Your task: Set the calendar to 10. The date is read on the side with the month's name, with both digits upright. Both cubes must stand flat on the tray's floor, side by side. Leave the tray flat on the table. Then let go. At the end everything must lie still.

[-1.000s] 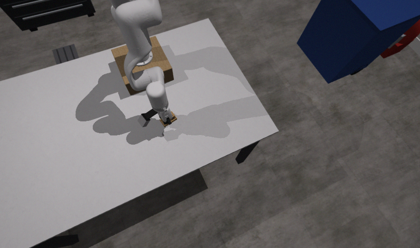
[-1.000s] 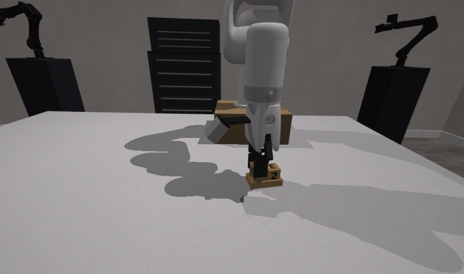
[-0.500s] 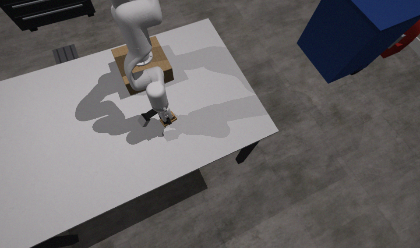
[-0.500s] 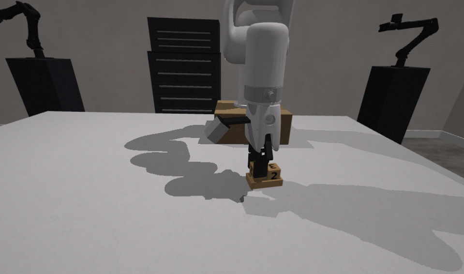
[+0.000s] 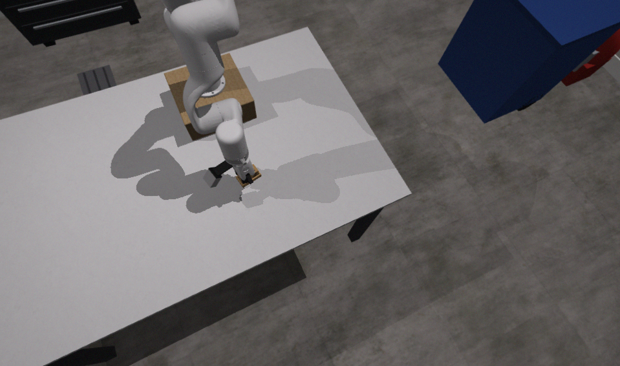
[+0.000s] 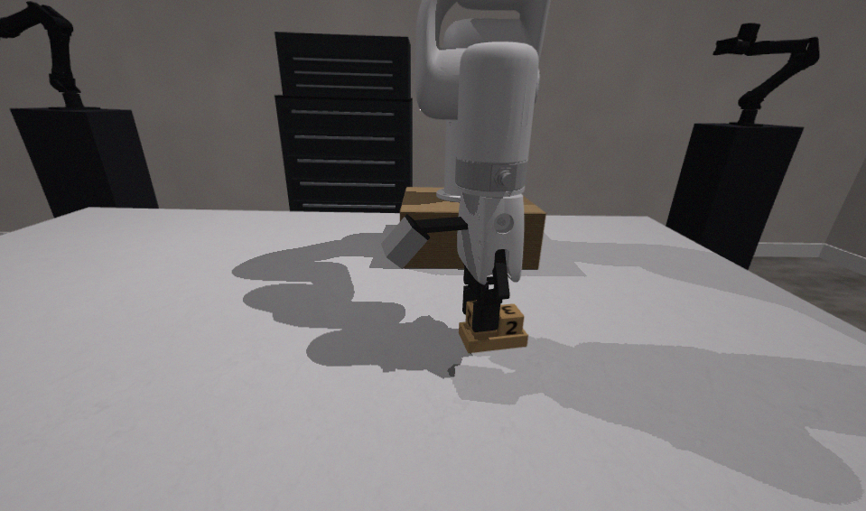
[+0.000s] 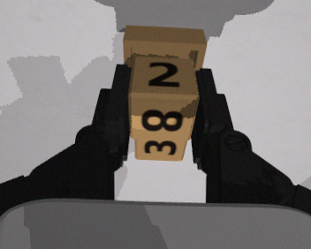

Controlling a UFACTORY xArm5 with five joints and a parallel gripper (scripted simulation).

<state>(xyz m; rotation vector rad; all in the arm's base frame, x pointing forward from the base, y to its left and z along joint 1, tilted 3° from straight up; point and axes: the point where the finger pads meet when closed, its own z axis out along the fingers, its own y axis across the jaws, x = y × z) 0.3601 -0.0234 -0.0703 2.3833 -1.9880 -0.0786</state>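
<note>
Right now my hand is 2 cm to the right of the wooden calendar tray and 4 cm above it.
</note>
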